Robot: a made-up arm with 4 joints. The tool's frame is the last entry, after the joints.
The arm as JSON. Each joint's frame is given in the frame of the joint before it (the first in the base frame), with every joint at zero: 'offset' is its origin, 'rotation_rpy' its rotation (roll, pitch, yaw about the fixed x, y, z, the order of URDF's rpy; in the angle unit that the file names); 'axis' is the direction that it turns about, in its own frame. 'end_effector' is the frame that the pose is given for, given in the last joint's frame.
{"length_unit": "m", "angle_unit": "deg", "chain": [
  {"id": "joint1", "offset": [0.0, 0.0, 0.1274], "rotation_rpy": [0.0, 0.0, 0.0], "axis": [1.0, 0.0, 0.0]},
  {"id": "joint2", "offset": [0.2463, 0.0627, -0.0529], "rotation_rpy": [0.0, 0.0, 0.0], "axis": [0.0, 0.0, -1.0]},
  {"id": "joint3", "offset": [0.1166, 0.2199, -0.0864], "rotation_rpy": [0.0, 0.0, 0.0], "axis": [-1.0, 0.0, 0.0]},
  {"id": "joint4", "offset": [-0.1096, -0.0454, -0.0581], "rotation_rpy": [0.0, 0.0, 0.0], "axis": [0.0, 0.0, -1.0]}
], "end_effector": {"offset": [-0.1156, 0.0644, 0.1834], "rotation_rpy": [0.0, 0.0, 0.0]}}
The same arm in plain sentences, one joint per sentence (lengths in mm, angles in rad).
The arm has four revolute joints in a row. What follows holds with every joint at zero, and every direction is one of the base frame's.
Joint 1 is mounted 127.4 mm along +z from the base frame's origin and rotates about +x.
Joint 2 is mounted 246.3 mm along +x and 62.7 mm along +y and 52.9 mm along -z from joint 1 and rotates about -z.
Joint 3 is mounted 116.6 mm along +x and 219.9 mm along +y and 86.4 mm along -z from joint 2 and rotates about -x.
Joint 4 is mounted 109.6 mm along -x and 45.4 mm along -y and 58.1 mm along -z from joint 3 and rotates about -z.
The tool frame, which is the frame that the pose is given for, is mounted 115.6 mm along -x and 64.4 mm along +y and 183.4 mm along +z from joint 4; its axes are parallel to the base frame's.

